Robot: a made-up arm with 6 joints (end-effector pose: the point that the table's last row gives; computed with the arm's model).
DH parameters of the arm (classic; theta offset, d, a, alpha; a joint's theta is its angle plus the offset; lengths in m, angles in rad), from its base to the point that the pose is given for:
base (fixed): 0 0.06 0 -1.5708
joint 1: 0 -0.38 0.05 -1.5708
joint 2: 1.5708 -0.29 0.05 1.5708
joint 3: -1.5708 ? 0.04 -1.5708
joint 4: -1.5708 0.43 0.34 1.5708
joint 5: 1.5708 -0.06 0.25 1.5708
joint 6: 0 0.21 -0.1 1.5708
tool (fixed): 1.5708 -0.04 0 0
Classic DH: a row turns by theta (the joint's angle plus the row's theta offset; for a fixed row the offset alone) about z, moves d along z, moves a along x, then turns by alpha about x.
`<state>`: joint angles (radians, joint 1 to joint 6).
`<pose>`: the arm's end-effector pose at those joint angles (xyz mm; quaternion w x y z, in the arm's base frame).
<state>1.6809 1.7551 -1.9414 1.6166 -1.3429 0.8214</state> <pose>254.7 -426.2 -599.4 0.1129 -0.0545 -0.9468 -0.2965</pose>
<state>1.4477 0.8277 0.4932 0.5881 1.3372 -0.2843</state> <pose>75.6 -1060.0 372.8 0.3678 -0.3985 0.2048 -0.8148</pose>
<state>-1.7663 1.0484 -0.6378 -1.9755 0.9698 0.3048</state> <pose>-329.9 -752.0 -647.0 0.5912 0.4550 0.3850 -0.5433</pose>
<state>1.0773 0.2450 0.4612 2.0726 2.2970 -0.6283</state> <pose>155.5 -889.5 149.5 0.2511 0.3326 -0.0292 -0.9085</pose>
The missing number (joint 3, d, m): 0.07
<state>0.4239 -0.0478 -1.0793 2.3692 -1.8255 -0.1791</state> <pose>67.0 -225.6 707.5 0.1679 0.5957 0.4430 -0.6486</pose>
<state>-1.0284 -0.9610 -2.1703 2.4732 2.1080 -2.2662</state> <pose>-578.9 -177.6 362.4 0.2146 -0.2929 -0.9137 -0.1825</pose>
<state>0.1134 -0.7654 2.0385 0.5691 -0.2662 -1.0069</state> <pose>487.2 -14.4 -388.0 0.8829 0.4606 0.0829 0.0377</pose>
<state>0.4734 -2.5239 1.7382 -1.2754 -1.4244 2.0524</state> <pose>-458.2 -547.7 428.2 0.7199 0.4484 -0.4345 0.3032</pose>
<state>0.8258 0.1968 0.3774 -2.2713 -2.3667 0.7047</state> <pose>-16.3 -493.0 72.9 0.3689 -0.9101 -0.1888 0.0092</pose>
